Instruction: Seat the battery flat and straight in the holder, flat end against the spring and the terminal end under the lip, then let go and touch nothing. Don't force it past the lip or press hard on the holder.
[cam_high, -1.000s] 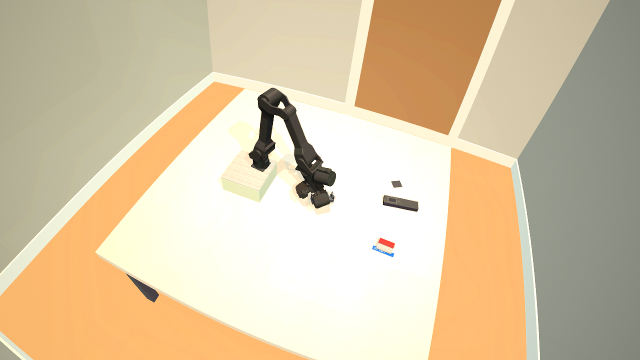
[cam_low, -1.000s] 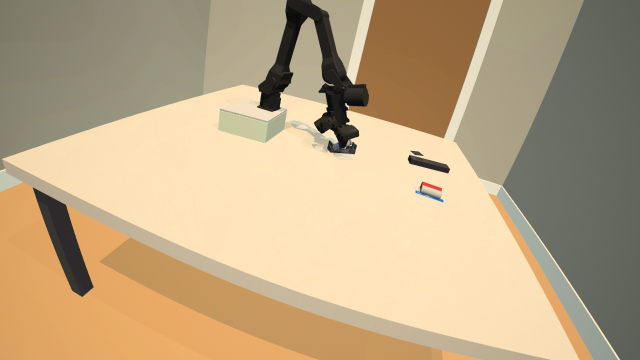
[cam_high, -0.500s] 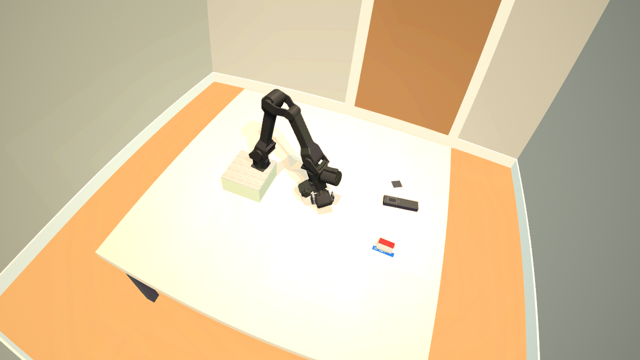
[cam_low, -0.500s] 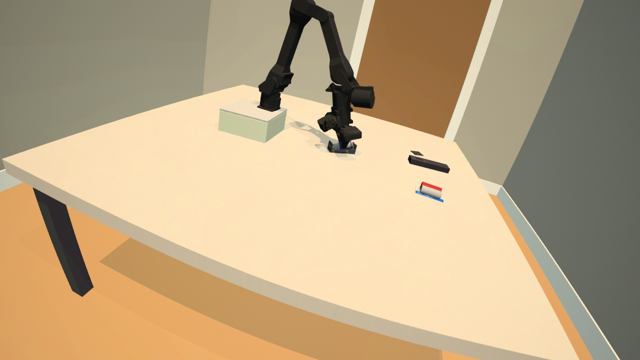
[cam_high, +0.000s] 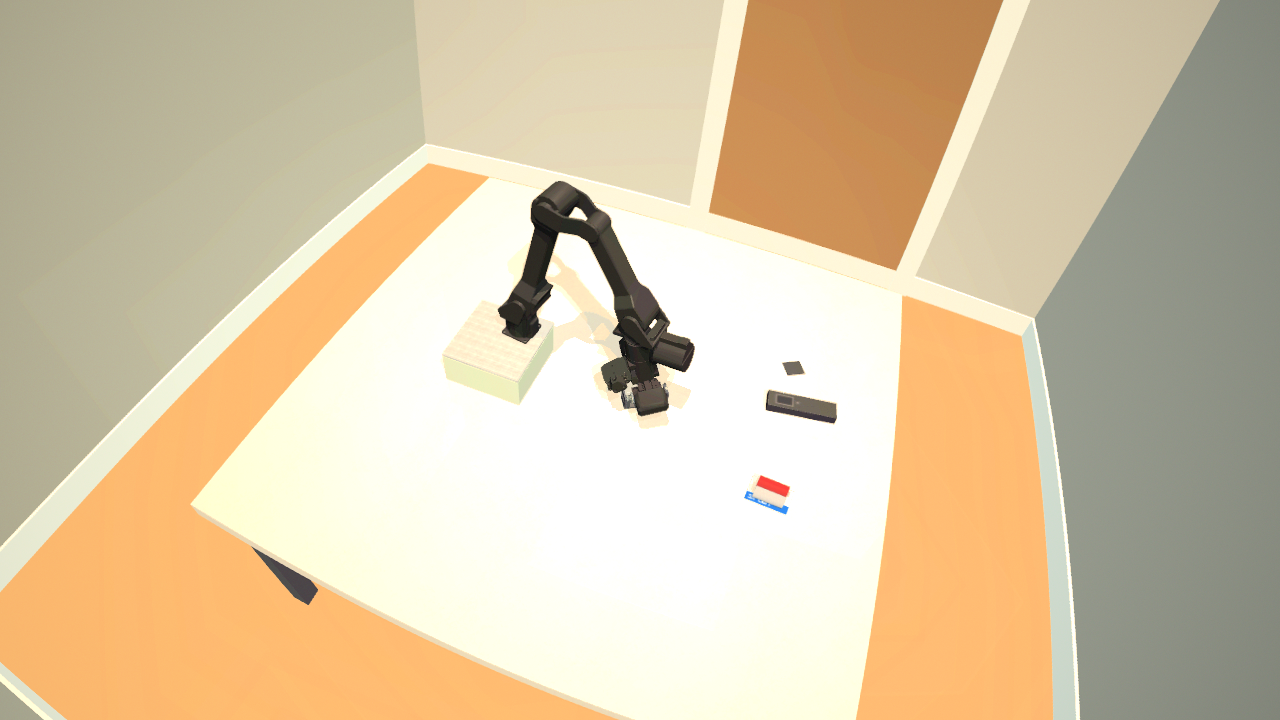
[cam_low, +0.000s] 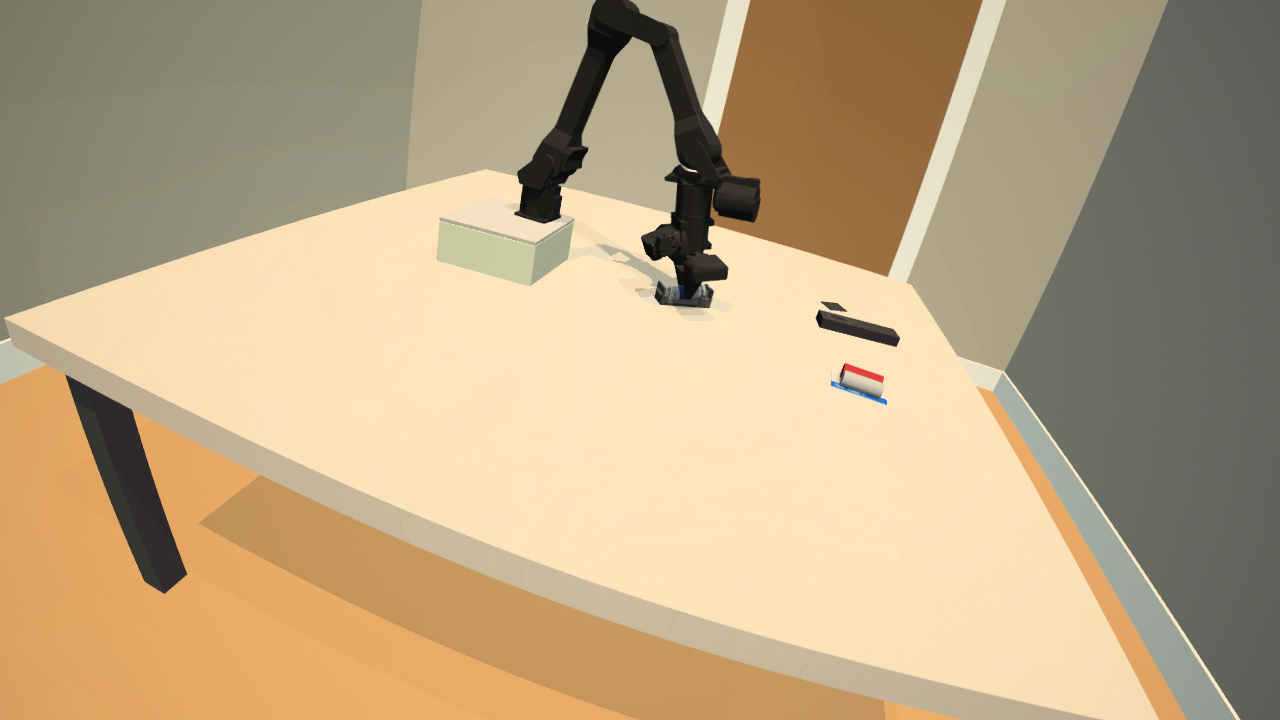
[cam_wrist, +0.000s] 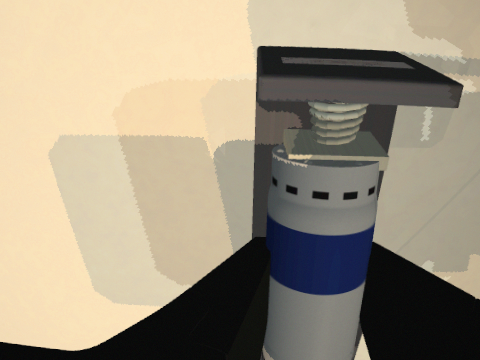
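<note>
Right now my gripper tip is 1 cm below the battery. From my gripper tip the other things lie so: black remote: 31 cm ahead, 16 cm to the left.
</note>
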